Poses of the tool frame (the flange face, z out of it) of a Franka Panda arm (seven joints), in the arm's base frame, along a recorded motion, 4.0 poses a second.
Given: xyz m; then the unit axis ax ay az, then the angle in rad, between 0 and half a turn.
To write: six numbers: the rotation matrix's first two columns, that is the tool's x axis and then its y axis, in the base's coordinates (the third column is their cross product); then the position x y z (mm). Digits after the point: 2 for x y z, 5 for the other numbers.
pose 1, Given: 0.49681, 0.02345, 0.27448, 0.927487, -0.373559, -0.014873, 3.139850
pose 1, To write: 0.72047, -0.69297, -0.02694, -0.69292, -0.72091, 0.01273, 496.81, 23.45, 274.48
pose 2, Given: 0.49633, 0.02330, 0.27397, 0.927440, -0.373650, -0.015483, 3.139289
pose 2, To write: 0.72029, -0.69311, -0.02786, -0.69304, -0.72077, 0.01371, 496.33, 23.30, 273.97
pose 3, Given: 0.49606, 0.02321, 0.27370, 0.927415, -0.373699, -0.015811, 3.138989
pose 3, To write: 0.72020, -0.69319, -0.02835, -0.69311, -0.72070, 0.01423, 496.06, 23.21, 273.70
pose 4, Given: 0.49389, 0.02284, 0.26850, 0.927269, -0.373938, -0.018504, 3.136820
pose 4, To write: 0.71966, -0.69357, -0.03253, -0.69339, -0.72033, 0.01826, 493.89, 22.84, 268.50
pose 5, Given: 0.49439, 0.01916, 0.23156, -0.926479, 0.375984, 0.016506, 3.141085
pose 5, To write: 0.71673, -0.69667, -0.03078, -0.69669, -0.71727, 0.01194, 494.39, 19.16, 231.56
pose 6, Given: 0.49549, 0.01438, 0.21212, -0.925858, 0.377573, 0.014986, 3.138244
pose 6, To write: 0.71443, -0.69911, -0.02901, -0.69921, -0.71487, 0.00822, 495.49, 14.38, 212.12
